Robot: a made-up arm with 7 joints. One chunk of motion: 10 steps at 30 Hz.
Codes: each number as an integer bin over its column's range. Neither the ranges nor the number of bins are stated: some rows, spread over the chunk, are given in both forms.
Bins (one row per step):
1: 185 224 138 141 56 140
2: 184 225 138 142 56 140
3: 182 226 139 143 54 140
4: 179 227 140 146 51 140
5: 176 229 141 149 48 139
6: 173 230 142 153 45 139
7: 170 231 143 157 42 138
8: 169 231 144 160 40 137
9: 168 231 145 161 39 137
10: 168 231 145 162 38 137
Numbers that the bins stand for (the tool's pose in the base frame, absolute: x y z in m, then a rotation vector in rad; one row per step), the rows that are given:
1: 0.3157 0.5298 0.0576 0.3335 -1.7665 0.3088
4: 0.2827 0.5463 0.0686 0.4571 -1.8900 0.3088
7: 0.2333 0.5682 0.0851 0.7288 -2.1124 0.2594
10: 0.2224 0.5682 0.0961 0.8524 -2.2112 0.2347
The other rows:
2: 0.3102 0.5353 0.0576 0.3582 -1.7665 0.3088
3: 0.2992 0.5408 0.0631 0.3829 -1.8159 0.3088
5: 0.2663 0.5573 0.0741 0.5312 -1.9641 0.2841
6: 0.2498 0.5627 0.0796 0.6300 -2.0382 0.2841
8: 0.2278 0.5682 0.0906 0.8029 -2.1618 0.2347
9: 0.2224 0.5682 0.0961 0.8276 -2.1865 0.2347

